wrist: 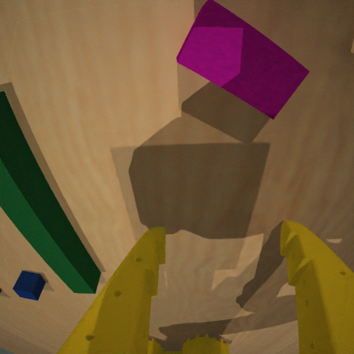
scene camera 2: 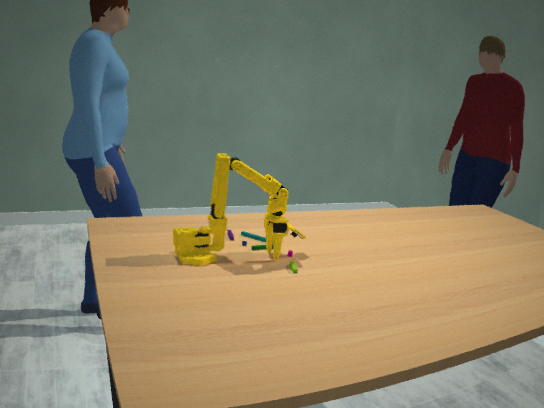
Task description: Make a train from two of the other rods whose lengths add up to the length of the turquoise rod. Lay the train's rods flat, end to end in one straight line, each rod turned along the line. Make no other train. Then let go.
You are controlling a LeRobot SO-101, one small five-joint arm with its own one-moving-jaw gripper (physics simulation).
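Where they show: hand at its tool point: (scene camera 2: 269,252); arm's base at its link origin: (scene camera 2: 202,257).
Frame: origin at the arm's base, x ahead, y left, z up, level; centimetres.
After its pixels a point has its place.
Note:
My gripper (scene camera 2: 273,257) @[z 0.6, x 17.1, y -0.8 cm] (wrist: 223,229) is open and empty, tips low over the table. A short magenta rod (scene camera 2: 290,253) @[z 0.9, x 21.7, y -3.3 cm] (wrist: 242,60) is just beyond the tips, right of them in the scene view; in the wrist view it looks large and turned askew, with a shadow beside it. A green rod (scene camera 2: 259,247) @[z 0.7, x 15.7, y 2.5 cm] (wrist: 50,235) lies left of the gripper, partly hidden behind it in the scene view. The turquoise rod (scene camera 2: 253,236) @[z 0.7, x 17.1, y 10.7 cm] lies behind the green one. A small blue rod (scene camera 2: 244,243) @[z 0.7, x 12.8, y 6.0 cm] (wrist: 29,285), a purple rod (scene camera 2: 230,235) @[z 0.8, x 11.0, y 12.1 cm] and a lime rod (scene camera 2: 293,267) @[z 1.0, x 18.4, y -12.3 cm] lie apart.
The wooden table (scene camera 2: 320,325) @[z 0.0, x 12.2, y -38.0 cm] bears everything. The arm's yellow base (scene camera 2: 196,246) @[z 3.3, x -2.0, y -1.2 cm] stands left of the rods. The purple rod is close to the base. The lime rod is nearer the scene camera than the gripper. Two people stand behind the table.

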